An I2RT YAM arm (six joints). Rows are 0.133 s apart.
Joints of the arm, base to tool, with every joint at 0 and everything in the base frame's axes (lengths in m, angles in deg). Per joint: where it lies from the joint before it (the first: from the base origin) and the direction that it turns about. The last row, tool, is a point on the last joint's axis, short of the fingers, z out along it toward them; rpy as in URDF.
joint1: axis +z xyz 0 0 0.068
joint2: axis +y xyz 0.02 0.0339 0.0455
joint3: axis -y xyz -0.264 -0.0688 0
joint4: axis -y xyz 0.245 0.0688 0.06
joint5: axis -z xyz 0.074 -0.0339 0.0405
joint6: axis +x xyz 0.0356 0 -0.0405
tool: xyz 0 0 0 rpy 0 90 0
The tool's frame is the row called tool.
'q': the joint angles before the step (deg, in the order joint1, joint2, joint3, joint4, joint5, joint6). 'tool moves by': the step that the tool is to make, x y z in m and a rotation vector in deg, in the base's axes. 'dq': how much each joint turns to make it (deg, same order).
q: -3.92 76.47 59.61 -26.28 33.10 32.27
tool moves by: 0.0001 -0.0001 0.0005 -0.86 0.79 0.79
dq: -0.01 0.00 0.10 -0.03 0.04 -1.45
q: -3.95 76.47 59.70 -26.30 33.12 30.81
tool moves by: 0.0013 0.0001 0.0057 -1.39 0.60 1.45
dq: 0.03 0.02 1.07 -0.24 -0.08 -2.40
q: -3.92 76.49 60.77 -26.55 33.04 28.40
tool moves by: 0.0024 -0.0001 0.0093 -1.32 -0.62 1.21
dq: 0.01 0.01 1.55 0.30 -0.06 -2.09
